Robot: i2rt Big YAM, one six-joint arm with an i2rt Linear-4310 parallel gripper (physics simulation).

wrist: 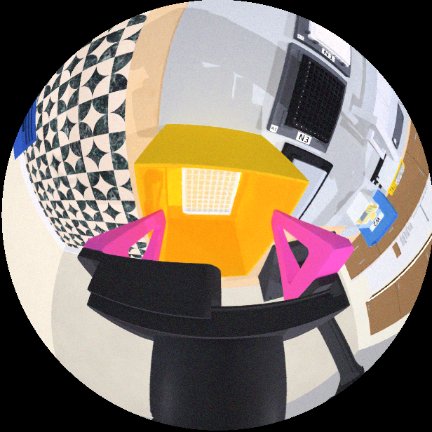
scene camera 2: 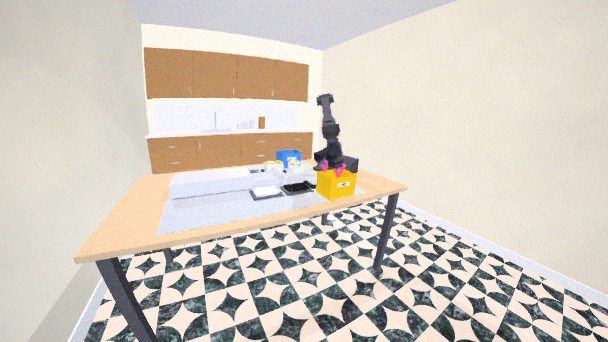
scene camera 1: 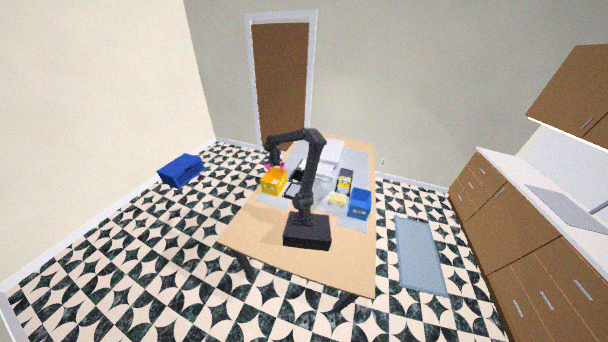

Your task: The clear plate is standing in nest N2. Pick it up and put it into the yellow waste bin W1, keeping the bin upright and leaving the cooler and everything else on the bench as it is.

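Seen in the pictures: gripper, between the fingertips: point(scene camera 2: 331, 174) point(scene camera 1: 275, 172); arm's base, origin of its link: point(scene camera 1: 303, 222).
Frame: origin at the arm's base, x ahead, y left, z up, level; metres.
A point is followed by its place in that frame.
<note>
The yellow waste bin W1 point(scene camera 1: 272, 188) @(x 0.237, y 0.250, z 0.015 m) point(scene camera 2: 329, 186) @(x 0.427, y 0.298, z 0.015 m) point(wrist: 215, 147) stands upright at the table's edge. The clear plate point(wrist: 211, 191) shows inside the bin in the wrist view, as a pale grid below the rim; how it rests at the bottom is hard to tell. My gripper point(scene camera 1: 275, 170) @(x 0.369, y 0.255, z 0.057 m) point(scene camera 2: 332, 172) @(x 0.369, y 0.255, z 0.057 m) point(wrist: 218, 215) is open and empty, with its pink fingertips wide apart over the bin's opening. The plate is apart from both fingers. A dark-framed nest point(wrist: 325, 170) with a pale grey middle, partly hidden by the bin, lies beside N3; its label does not show.
Nest N3 point(wrist: 280, 107) holds a black rack point(wrist: 317, 100) point(scene camera 2: 298, 187) @(x 0.486, y 0.123, z -0.034 m). Nest N1 holds a white plate point(wrist: 327, 37) point(scene camera 2: 266, 191) @(x 0.661, y 0.070, z -0.034 m). The blue bin W2 point(scene camera 1: 360, 204) @(x 0.238, y -0.398, z -0.055 m) point(scene camera 2: 289, 157) @(x 0.227, y -0.310, z 0.024 m) point(wrist: 376, 225) stands across the table. A long white block point(scene camera 2: 210, 184) @(x 0.908, y -0.095, z 0.004 m) and yellow-topped boxes stand farther along.
</note>
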